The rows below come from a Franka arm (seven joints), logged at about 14 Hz.
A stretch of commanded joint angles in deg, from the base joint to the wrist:
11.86 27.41 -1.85 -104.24 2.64 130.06 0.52
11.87 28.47 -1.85 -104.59 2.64 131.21 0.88
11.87 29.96 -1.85 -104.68 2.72 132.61 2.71
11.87 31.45 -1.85 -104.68 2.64 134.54 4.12
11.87 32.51 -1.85 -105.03 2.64 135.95 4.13
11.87 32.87 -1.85 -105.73 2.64 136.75 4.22
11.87 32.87 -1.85 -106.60 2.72 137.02 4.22
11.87 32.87 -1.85 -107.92 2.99 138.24 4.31
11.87 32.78 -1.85 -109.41 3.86 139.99 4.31
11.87 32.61 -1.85 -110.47 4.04 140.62 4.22
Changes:
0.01 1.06 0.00 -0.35 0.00 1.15 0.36
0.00 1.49 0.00 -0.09 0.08 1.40 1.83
0.00 1.49 0.00 0.00 -0.08 1.93 1.41
0.00 1.06 0.00 -0.35 0.00 1.41 0.01
0.00 0.36 0.00 -0.70 0.00 0.80 0.09
0.00 0.00 0.00 -0.87 0.08 0.27 0.00
0.00 0.00 0.00 -1.32 0.27 1.22 0.09
0.00 -0.09 0.00 -1.49 0.87 1.75 0.00
0.00 -0.17 0.00 -1.06 0.18 0.63 -0.09

